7 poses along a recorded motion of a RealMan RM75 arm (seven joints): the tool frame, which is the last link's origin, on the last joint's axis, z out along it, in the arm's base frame.
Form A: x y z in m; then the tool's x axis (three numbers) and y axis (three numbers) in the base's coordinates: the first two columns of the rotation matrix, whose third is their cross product.
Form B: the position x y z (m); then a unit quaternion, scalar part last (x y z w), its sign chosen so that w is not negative. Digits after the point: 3 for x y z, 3 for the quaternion.
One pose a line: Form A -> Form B
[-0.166 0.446 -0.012 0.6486 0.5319 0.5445 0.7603 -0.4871 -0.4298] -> [-0.166 0.446 -0.012 -0.845 -0.382 -0.172 0.332]
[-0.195 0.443 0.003 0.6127 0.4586 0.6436 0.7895 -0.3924 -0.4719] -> [-0.195 0.443 0.003 -0.807 -0.386 -0.210 0.393]
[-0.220 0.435 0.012 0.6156 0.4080 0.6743 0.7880 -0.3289 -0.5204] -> [-0.220 0.435 0.012 -0.786 -0.381 -0.218 0.437]
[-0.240 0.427 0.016 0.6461 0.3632 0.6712 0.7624 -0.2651 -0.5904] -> [-0.240 0.427 0.016 -0.768 -0.366 -0.207 0.483]
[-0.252 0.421 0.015 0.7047 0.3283 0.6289 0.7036 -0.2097 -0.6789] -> [-0.252 0.421 0.015 -0.757 -0.341 -0.178 0.528]
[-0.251 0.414 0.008 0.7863 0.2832 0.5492 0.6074 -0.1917 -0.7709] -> [-0.251 0.414 0.008 -0.758 -0.294 -0.144 0.564]
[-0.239 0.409 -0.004 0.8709 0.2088 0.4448 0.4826 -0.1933 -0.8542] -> [-0.239 0.409 -0.004 -0.764 -0.226 -0.115 0.593]
